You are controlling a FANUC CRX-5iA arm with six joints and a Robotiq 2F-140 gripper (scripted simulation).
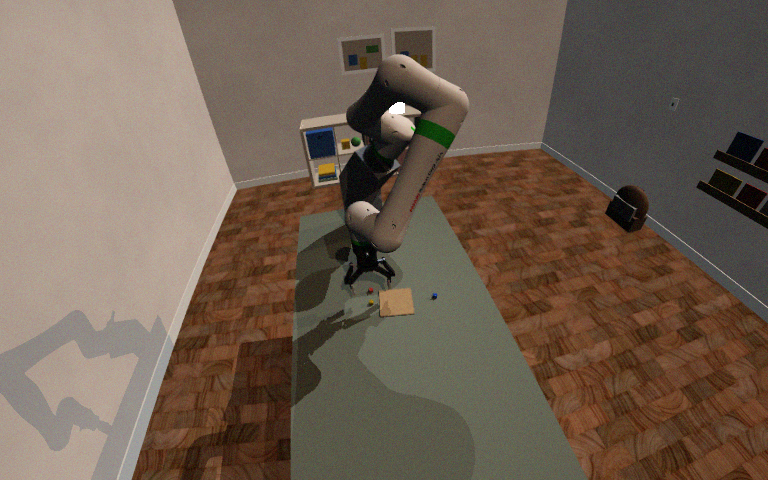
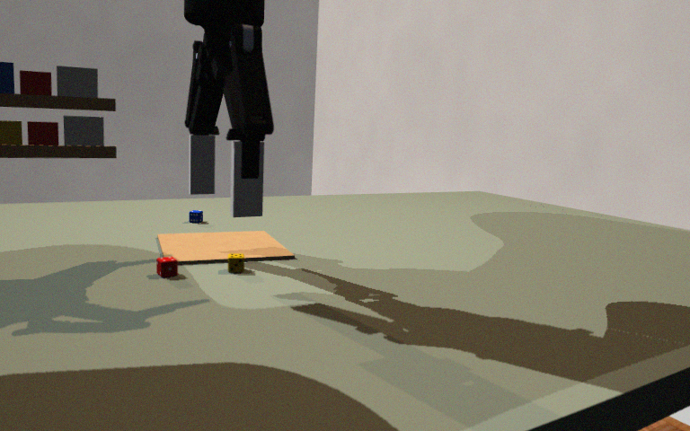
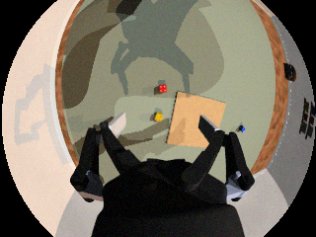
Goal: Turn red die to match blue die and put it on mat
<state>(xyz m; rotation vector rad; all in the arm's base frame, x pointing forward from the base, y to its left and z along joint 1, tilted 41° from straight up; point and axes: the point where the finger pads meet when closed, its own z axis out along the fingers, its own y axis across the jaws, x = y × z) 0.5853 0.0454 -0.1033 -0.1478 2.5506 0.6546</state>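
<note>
The yellow die is 20 mm ahead of my hand and 70 mm below it. From my hand the other things lie so: red die: 50 mm behind, 10 mm to the right, 70 mm below; blue die: 20 mm behind, 270 mm to the left, 70 mm below; tan mat: 10 mm ahead, 100 mm to the left, 80 mm below.
</note>
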